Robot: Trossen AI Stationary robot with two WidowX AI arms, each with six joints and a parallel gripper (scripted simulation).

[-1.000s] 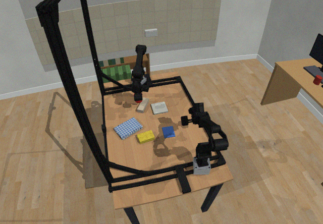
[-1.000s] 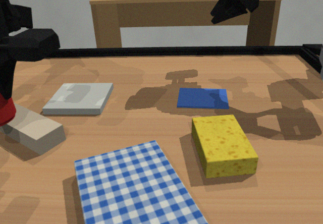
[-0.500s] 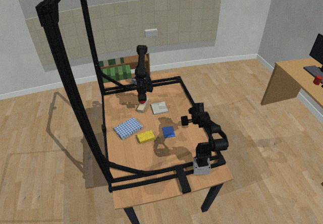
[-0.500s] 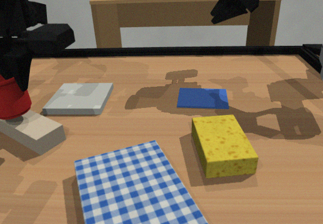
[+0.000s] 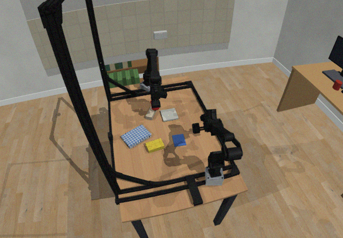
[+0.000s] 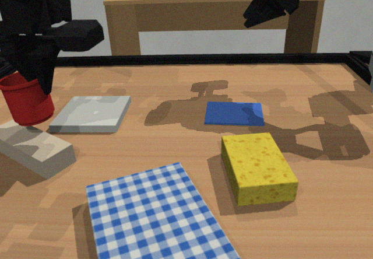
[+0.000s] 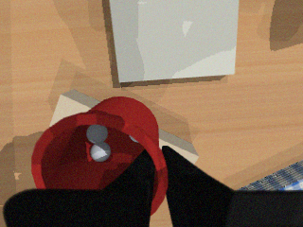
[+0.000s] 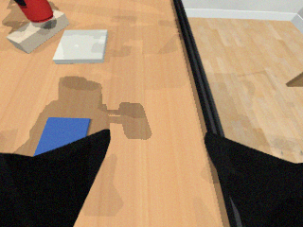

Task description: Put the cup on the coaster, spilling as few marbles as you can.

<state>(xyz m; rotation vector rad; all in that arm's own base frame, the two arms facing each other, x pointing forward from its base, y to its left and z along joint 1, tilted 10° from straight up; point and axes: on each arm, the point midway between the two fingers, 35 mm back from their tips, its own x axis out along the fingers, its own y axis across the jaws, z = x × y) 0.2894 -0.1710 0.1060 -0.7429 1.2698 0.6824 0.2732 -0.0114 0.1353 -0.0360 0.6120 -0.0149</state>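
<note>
Now: the red cup 4 cm below my left hand, 3 cm to the left of it and 1 cm ahead of it. From my left hand the other things lie so: beige block 11 cm below, 4 cm to the left, 2 cm behind; blue flat coaster 30 cm to the right, 12 cm below, 3 cm ahead; grey-white slab 12 cm below, 9 cm ahead, 5 cm to the right.
</note>
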